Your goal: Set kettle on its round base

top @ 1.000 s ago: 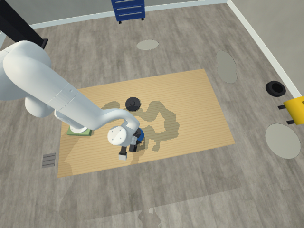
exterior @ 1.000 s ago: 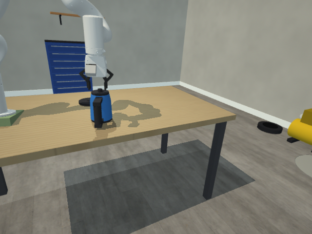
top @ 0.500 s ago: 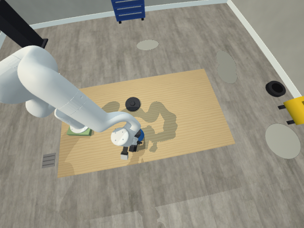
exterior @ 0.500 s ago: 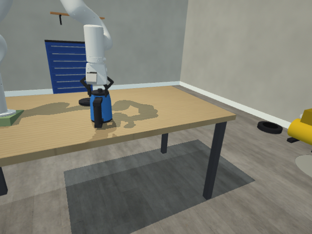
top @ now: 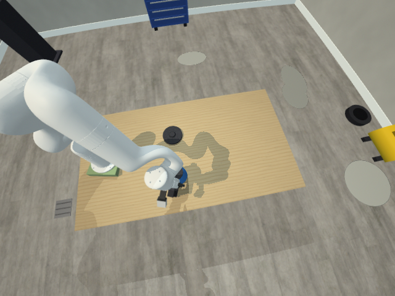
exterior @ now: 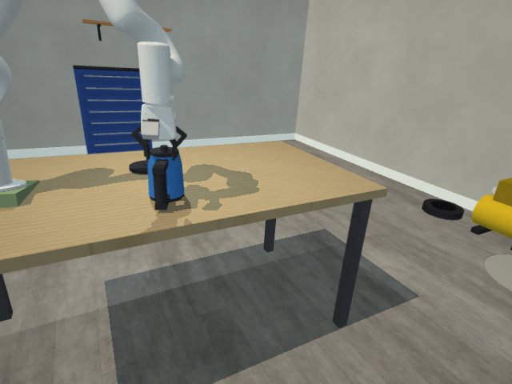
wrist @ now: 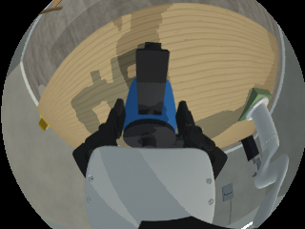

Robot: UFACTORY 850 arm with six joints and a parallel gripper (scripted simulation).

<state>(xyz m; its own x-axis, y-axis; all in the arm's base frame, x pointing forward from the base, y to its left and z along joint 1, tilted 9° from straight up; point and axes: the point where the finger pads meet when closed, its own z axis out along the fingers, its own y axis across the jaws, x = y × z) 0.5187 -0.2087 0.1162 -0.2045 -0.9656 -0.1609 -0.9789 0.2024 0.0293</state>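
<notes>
My gripper is now 1 cm short of the blue kettle, 3 cm to the right of it and 8 cm above it. Also, from my hand: round black base 4 cm behind, 38 cm to the left, 16 cm below.
</notes>
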